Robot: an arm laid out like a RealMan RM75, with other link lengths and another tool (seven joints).
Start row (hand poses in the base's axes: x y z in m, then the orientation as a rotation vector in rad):
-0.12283 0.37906 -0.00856 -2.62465 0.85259 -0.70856
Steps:
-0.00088 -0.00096 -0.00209 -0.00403 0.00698 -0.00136
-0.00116 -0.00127 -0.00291 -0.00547 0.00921 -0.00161
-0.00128 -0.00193 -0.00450 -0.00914 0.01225 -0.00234
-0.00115 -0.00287 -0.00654 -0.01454 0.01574 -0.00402
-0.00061 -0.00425 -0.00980 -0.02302 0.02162 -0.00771
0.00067 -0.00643 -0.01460 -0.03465 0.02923 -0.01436
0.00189 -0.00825 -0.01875 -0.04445 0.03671 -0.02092
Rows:
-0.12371 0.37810 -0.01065 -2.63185 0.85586 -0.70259
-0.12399 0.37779 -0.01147 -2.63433 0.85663 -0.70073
-0.12411 0.37713 -0.01306 -2.63912 0.85799 -0.69931
-0.12398 0.37619 -0.01510 -2.64545 0.86053 -0.69861
-0.12344 0.37481 -0.01836 -2.65537 0.86611 -0.69727
-0.12216 0.37263 -0.02316 -2.66830 0.87584 -0.69637
-0.12094 0.37081 -0.02731 -2.67954 0.88571 -0.69446

